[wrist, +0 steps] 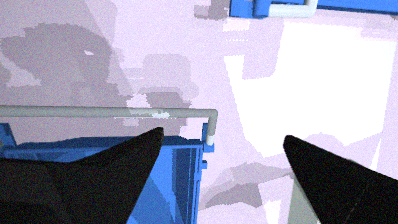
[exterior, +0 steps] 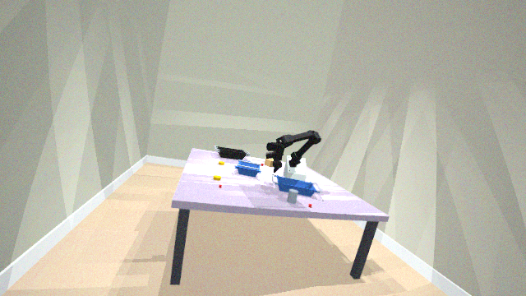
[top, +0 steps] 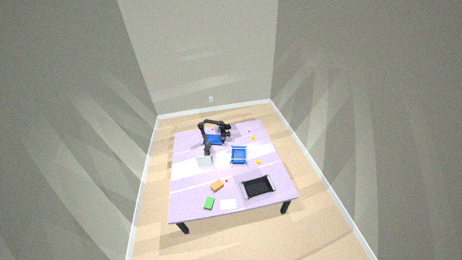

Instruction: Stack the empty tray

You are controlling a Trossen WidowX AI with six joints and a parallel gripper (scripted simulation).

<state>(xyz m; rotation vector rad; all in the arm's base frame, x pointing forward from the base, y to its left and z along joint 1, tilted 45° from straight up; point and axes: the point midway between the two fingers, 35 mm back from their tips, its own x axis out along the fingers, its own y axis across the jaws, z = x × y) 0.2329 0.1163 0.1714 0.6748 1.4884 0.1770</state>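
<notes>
Right now my gripper tip is 130 mm to the right of the blue tray, 120 mm past it and 50 mm above it. Also, from my gripper tip: white slab (760 mm to the right, 110 mm behind, 90 mm below); orange block (550 mm to the right, 180 mm behind, 70 mm below); grey cylinder (330 mm to the left, 60 mm below, 10 mm behind).
</notes>
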